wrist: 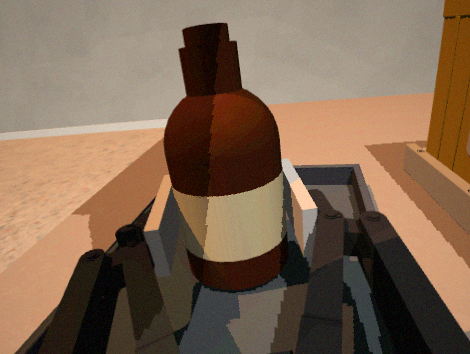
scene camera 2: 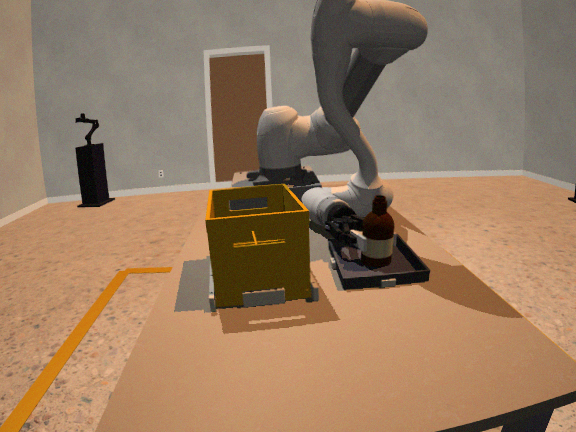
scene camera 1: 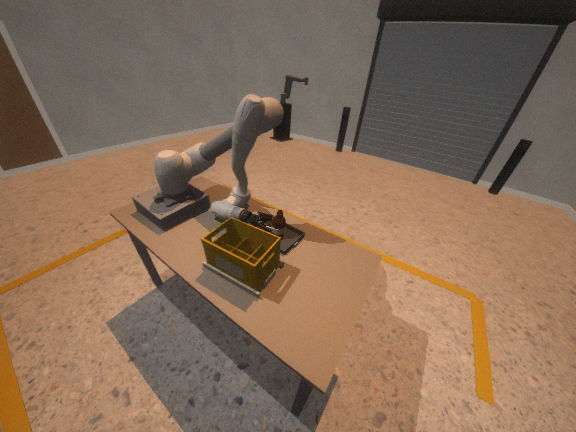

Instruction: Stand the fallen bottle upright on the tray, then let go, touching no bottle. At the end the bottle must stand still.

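Seen in the pictures: gripper, between the fingertips: [wrist: 229, 185] [scene camera 2: 380, 242] [scene camera 1: 280, 227]; arm's base, origin of its link: [scene camera 2: 281, 178] [scene camera 1: 177, 195].
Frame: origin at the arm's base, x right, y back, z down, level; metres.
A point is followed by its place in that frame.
The brown bottle [scene camera 1: 279, 220] @(x -0.300, y -0.617, z -0.023 m) [scene camera 2: 378, 230] @(x -0.312, y -0.633, z 0.003 m) [wrist: 225, 150] @(x -0.298, y -0.565, z -0.004 m) with a cream label looks upright, neck up, within the dark tray [scene camera 1: 294, 243] @(x -0.322, y -0.716, z 0.081 m) [scene camera 2: 360, 281] @(x -0.271, y -0.724, z 0.082 m) [wrist: 322, 175] @(x -0.269, y -0.718, z 0.081 m). In scene camera 2 its base is at the tray's floor; whether it bears fully on it is too fine to tell. My gripper [scene camera 1: 274, 229] @(x -0.320, y -0.608, z 0.040 m) [scene camera 2: 371, 243] @(x -0.320, y -0.608, z 0.040 m) [wrist: 229, 185] @(x -0.320, y -0.608, z 0.040 m) comes in low from the arm's side and is shut on the bottle, with one pad on each side of the label. In scene camera 2 the bottle partly hides the fingers.
A yellow crate [scene camera 1: 240, 250] @(x -0.060, y -0.613, z 0.043 m) [scene camera 2: 257, 260] @(x -0.079, y -0.794, z 0.008 m) [wrist: 450, 95] @(x -0.164, y -0.739, z 0.008 m) with dividers stands close beside the tray on the table [scene camera 1: 320, 310] @(x -0.140, y -1.043, z 0.098 m) [scene camera 2: 350, 365] @(x -0.251, y -0.990, z 0.098 m), held by low pale rails. Its wall rises higher than the tray's rim. The arm's base stands at the table's far end in scene camera 2.
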